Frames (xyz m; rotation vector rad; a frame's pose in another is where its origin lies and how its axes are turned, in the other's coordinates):
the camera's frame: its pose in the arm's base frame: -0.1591 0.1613 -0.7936 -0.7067 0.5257 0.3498
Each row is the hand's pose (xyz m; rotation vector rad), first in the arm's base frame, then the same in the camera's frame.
Working: the arm's base frame: its pose in the camera's frame: -0.3393 -0.6028 0.4501 0.7067 -0.5257 -0.3498

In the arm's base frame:
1: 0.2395 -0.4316 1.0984 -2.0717 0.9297 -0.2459
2: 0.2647 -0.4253 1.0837 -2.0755 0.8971 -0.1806
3: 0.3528 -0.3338 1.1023 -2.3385 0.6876 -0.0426
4: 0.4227 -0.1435 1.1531 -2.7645 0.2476 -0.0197
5: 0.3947 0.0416 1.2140 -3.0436 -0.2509 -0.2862
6: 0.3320 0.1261 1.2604 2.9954 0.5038 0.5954
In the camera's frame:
1: -0.8198 -1.5945 0.9357 -1.1138 0.8736 -0.5289
2: -0.7902 -1.5943 0.9391 -1.1316 0.8259 -0.4905
3: -0.7172 -1.5804 1.0438 -1.4276 0.6868 -0.4730
4: -0.6647 -1.5044 1.2313 -1.9044 0.4787 -0.6122
5: -0.6983 -1.3911 1.3887 -2.2445 0.3044 -0.9607
6: -0.7649 -1.3255 1.4558 -2.3255 0.2455 -1.2827

